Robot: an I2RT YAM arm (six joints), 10 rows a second.
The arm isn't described. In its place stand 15 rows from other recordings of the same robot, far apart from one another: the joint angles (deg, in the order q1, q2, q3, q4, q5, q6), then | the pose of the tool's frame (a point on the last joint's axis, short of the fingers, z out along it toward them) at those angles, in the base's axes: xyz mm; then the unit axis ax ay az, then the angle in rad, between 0 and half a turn.
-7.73, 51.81, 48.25, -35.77, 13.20, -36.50 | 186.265, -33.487, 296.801, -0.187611, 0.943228, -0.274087, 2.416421
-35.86, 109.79, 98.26, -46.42, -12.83, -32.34 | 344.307, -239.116, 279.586, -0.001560, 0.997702, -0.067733, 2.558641
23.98, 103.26, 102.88, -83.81, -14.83, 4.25 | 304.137, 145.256, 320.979, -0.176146, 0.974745, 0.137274, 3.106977
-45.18, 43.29, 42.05, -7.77, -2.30, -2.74 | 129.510, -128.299, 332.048, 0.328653, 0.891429, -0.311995, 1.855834
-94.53, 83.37, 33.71, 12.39, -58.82, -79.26 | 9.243, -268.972, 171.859, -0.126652, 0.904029, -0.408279, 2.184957
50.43, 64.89, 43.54, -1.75, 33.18, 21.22 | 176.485, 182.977, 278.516, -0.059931, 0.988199, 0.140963, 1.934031
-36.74, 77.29, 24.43, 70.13, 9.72, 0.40 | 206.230, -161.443, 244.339, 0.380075, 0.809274, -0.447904, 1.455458
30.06, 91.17, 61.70, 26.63, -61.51, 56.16 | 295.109, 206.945, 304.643, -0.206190, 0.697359, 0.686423, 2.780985
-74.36, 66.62, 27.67, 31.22, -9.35, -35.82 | 73.406, -240.750, 233.792, 0.217828, 0.802596, -0.555329, 2.262434
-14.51, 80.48, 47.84, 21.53, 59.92, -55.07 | 287.676, -106.272, 274.550, 0.067563, 0.758233, -0.648474, 2.673311
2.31, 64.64, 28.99, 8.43, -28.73, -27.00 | 233.667, 26.552, 209.896, -0.396569, 0.910457, 0.117477, 2.005020
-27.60, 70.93, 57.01, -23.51, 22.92, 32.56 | 233.546, -137.740, 297.407, 0.575649, 0.798221, -0.177403, 2.227477
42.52, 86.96, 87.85, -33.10, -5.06, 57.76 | 250.426, 233.895, 382.583, 0.098783, 0.905922, 0.411760, 2.574576
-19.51, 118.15, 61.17, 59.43, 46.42, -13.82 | 393.698, -166.853, 177.755, 0.380389, 0.747983, -0.543898, 1.958705
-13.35, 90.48, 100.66, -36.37, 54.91, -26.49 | 321.669, -106.274, 438.157, 0.163821, 0.815793, -0.554656, 2.516305
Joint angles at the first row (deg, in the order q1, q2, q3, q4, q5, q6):
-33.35 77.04 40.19 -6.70 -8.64 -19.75
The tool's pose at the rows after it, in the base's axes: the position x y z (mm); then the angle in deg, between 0 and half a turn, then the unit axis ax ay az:
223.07, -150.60, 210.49, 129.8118, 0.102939, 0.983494, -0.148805
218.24, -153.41, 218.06, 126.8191, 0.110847, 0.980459, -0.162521
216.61, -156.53, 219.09, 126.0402, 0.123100, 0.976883, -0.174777
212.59, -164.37, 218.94, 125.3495, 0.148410, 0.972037, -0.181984
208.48, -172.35, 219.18, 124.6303, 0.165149, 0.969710, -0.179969
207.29, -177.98, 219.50, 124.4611, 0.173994, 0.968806, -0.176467
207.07, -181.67, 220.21, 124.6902, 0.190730, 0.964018, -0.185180
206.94, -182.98, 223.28, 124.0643, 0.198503, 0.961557, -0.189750
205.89, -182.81, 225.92, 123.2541, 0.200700, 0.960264, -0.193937
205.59, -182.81, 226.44, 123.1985, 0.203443, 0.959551, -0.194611
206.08, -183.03, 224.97, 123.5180, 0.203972, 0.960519, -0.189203
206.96, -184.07, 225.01, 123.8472, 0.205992, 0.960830, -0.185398
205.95, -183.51, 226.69, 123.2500, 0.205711, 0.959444, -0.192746
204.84, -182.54, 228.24, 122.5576, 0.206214, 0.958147, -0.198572
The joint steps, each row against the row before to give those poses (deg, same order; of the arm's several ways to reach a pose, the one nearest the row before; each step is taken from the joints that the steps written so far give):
-1.89 -3.07 -0.87 3.63 -0.61 1.01
-1.18 -1.77 -0.60 2.12 -0.68 0.46
-0.65 -0.15 -0.34 1.46 0.74 0.56
-1.85 0.29 -0.20 1.43 -0.01 1.24
-2.04 0.42 0.14 0.74 -1.36 0.74
-1.17 0.70 0.57 0.05 -0.90 0.36
-0.44 0.44 0.39 0.32 1.27 0.90
-0.18 -0.18 0.30 0.33 0.34 0.67
-0.12 -0.56 -0.12 0.49 0.01 0.26
-0.02 -0.12 0.02 -0.04 0.15 0.23
0.00 0.33 0.07 -0.30 -0.27 0.14
-0.05 0.38 0.46 -0.54 -0.11 0.18
-0.02 -0.53 -0.30 0.66 0.31 -0.10
0.02 -0.60 -0.39 0.69 0.22 0.09

